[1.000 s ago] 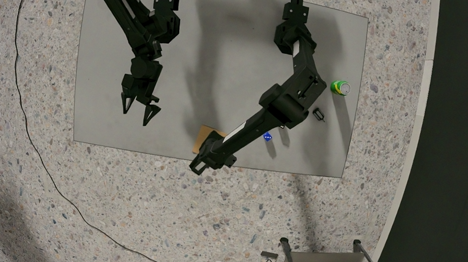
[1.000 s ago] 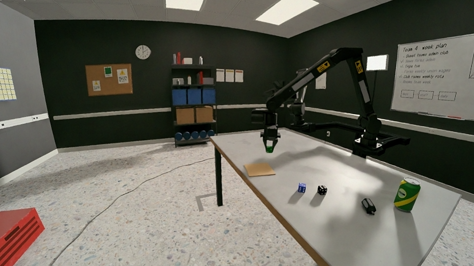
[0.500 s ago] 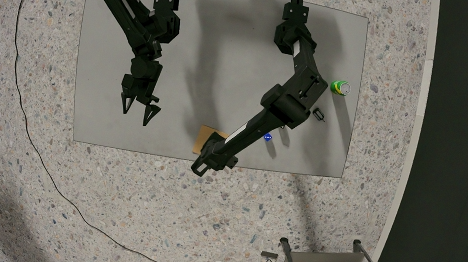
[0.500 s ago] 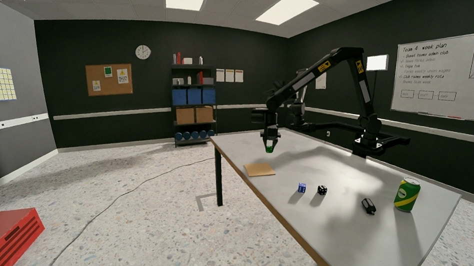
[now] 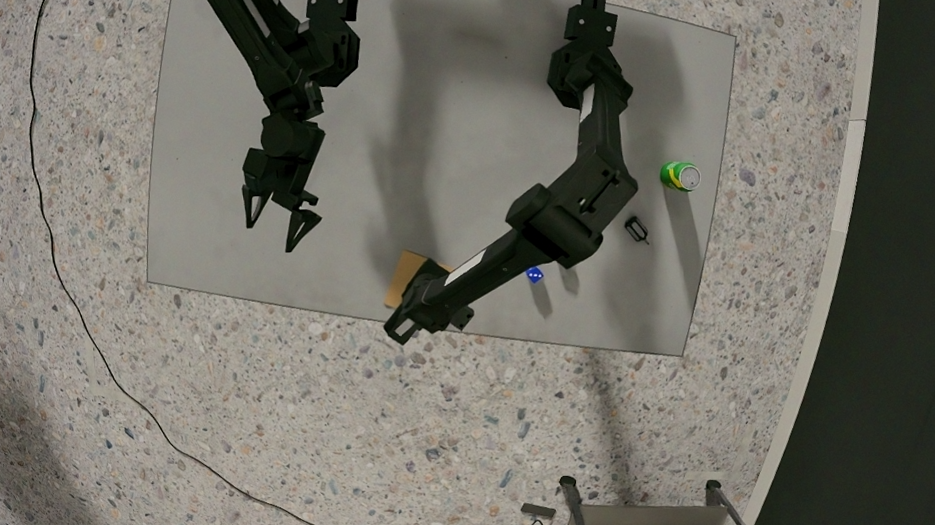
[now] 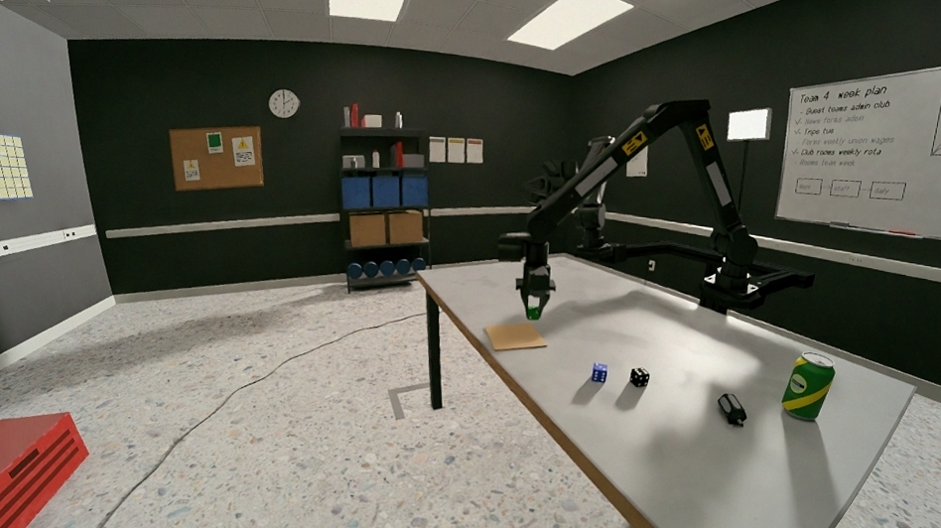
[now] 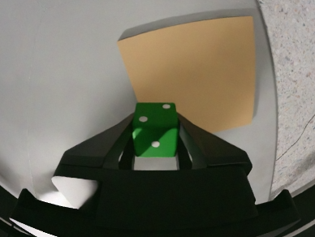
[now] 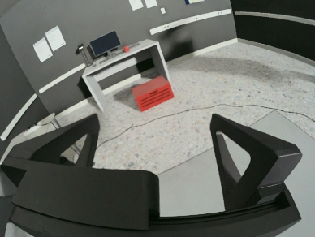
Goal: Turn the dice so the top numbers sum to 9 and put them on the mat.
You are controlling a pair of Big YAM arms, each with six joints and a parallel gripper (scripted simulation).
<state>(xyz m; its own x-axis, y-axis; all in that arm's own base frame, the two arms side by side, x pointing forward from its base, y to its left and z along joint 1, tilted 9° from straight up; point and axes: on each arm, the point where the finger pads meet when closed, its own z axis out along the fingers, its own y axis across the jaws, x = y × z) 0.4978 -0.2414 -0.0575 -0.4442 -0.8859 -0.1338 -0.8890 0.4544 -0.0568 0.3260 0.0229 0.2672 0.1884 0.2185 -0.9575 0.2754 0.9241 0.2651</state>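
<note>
Right now my left hand is 6 cm above the brown square mat, 4 cm short of it and 2 cm to the left of it. From my left hand the other things lie so: black die (30 cm to the left, 8 cm behind, 5 cm below); blue die (24 cm to the left, 5 cm below, 2 cm behind); green die (right at my left hand).
</note>
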